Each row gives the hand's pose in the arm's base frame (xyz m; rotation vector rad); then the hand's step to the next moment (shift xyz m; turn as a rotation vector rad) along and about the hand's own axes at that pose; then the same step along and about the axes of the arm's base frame.
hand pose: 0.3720 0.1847 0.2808 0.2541 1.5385 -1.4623
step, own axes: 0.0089 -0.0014 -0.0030 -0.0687 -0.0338 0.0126
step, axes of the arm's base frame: -0.0070 -0.0018 -0.0061 0.0175 0.0111 0.0748
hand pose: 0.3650 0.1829 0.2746 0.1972 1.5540 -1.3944
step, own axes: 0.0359 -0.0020 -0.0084 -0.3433 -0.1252 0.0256
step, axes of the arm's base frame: -0.0235 -0.0106 -0.0264 0.0968 0.1000 0.3388
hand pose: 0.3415 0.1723 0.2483 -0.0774 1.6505 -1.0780
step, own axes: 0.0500 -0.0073 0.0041 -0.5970 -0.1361 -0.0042
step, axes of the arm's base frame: -0.0195 -0.0341 -0.0320 0.1668 0.2507 0.5332
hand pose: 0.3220 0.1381 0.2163 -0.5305 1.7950 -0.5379
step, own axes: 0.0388 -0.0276 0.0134 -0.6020 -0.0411 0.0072
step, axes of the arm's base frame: 0.0049 -0.0465 -0.0162 0.1708 0.3280 0.4768
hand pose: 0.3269 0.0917 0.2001 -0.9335 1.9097 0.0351
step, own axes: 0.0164 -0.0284 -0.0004 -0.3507 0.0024 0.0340
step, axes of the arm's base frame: 0.0134 -0.0298 -0.0025 0.1057 0.2215 0.2529
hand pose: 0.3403 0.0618 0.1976 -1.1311 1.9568 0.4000
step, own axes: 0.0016 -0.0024 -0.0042 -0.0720 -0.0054 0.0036
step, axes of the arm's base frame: -0.0005 -0.0048 0.0016 0.0249 0.0402 0.0547
